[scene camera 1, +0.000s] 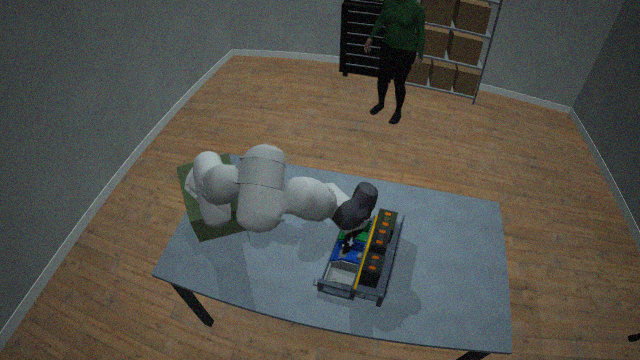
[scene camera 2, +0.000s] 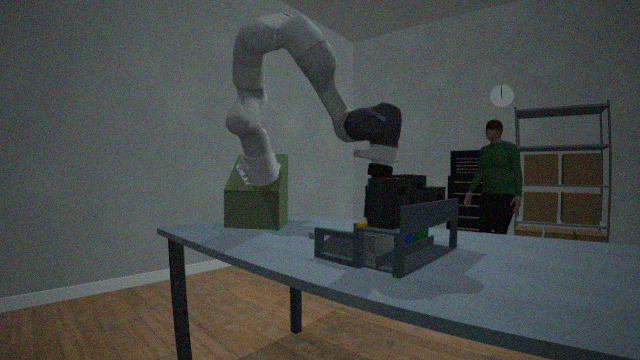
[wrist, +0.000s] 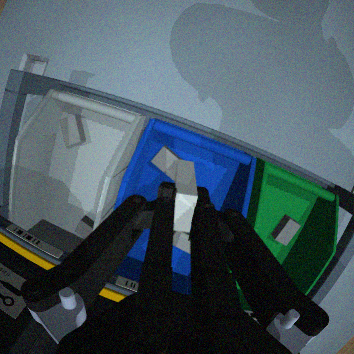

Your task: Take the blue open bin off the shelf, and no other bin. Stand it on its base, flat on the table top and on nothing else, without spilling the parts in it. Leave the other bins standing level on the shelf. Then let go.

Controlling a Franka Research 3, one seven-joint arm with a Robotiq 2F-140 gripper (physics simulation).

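The blue open bin [scene camera 1: 339, 255] [wrist: 220, 172] sits in the shelf [scene camera 1: 380, 300] [scene camera 2: 398, 257] [wrist: 11, 102], between a clear whitish bin [scene camera 1: 341, 274] [wrist: 107, 155] and a green bin [scene camera 1: 362, 232] [wrist: 300, 202]. Small grey parts lie in the blue bin; the fingers partly cover them. My gripper [scene camera 1: 346, 246] [wrist: 182, 174] points down over the blue bin with its fingers together and no bin between them. I cannot tell how far the tips are above the bin floor. In scene camera 2 the dark boxes hide the fingertips.
Tall dark boxes with orange marks [scene camera 1: 371, 270] [scene camera 2: 382, 202] stand along the other side of the shelf, behind a yellow strip [scene camera 1: 366, 250] [wrist: 15, 245] and close beside the gripper. A green block [scene camera 2: 250, 207] carries the arm's base on the table [scene camera 1: 450, 250] [scene camera 2: 550, 280]. A person [scene camera 1: 400, 35] [scene camera 2: 500, 170] stands beyond the table.
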